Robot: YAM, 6 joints.
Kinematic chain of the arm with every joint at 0, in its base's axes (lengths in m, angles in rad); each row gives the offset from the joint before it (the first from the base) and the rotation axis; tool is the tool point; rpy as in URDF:
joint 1: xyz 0 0 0.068 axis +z
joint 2: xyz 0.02 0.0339 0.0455 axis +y
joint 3: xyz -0.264 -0.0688 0 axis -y
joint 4: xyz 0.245 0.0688 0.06 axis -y
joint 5: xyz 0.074 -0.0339 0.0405 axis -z
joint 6: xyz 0.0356 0 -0.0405 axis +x
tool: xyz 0 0 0 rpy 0 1.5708 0
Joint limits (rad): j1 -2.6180..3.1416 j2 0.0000..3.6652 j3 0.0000..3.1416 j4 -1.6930..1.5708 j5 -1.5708..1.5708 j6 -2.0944..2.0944
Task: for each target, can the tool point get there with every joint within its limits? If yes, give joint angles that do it. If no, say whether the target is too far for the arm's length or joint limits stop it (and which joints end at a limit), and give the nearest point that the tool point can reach.
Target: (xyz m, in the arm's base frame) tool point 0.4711 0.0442 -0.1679
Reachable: yes | joints 0.0876 3.3380 2.5865 -1.0569 -0.0785 0.3818
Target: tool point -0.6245 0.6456 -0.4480
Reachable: no: too far | nearest point -0.3827 0.3956 -0.2181 | short by 0.417 m
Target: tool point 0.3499 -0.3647 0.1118
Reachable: yes | joints -0.8289 2.7439 2.5166 -1.4395 -0.3287 -0.6863
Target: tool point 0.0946 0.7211 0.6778
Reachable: no: too far | nearest point 0.0662 0.5049 0.5038 | short by 0.279 m
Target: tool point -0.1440 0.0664 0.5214
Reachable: yes | joints 2.5826 1.0534 1.1318 1.2150 -0.5979 -1.0710
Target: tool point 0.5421 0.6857 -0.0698
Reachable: no: too far | nearest point 0.3919 0.4957 -0.0178 | short by 0.248 m
